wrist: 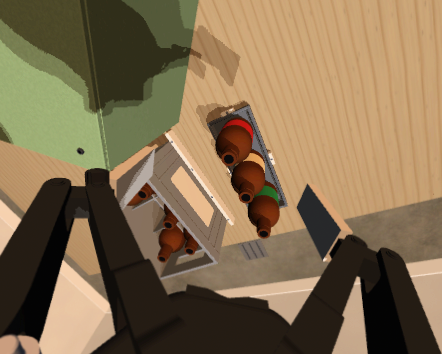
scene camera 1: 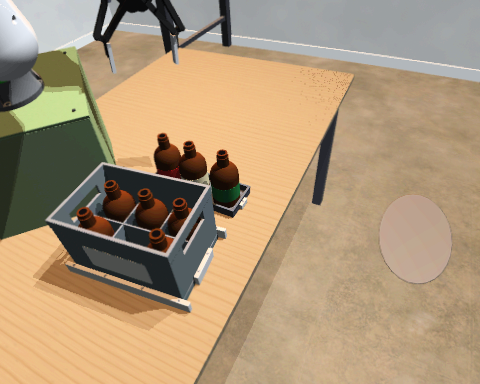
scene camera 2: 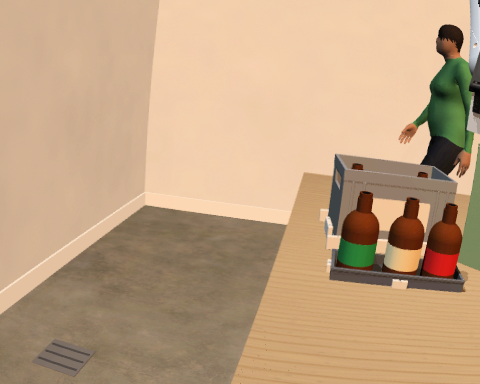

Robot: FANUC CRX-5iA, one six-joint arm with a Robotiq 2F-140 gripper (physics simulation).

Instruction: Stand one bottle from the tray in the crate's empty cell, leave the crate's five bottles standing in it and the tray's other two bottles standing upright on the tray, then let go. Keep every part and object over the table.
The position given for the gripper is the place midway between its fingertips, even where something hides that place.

In view: the gripper (wrist: 228, 179), a green-label bottle (scene camera 2: 360, 230), a cream-label bottle (scene camera 2: 406, 235) and a red-label bottle (scene camera 1: 166, 156).
The red-label bottle shows as well in the wrist view (wrist: 233, 145).
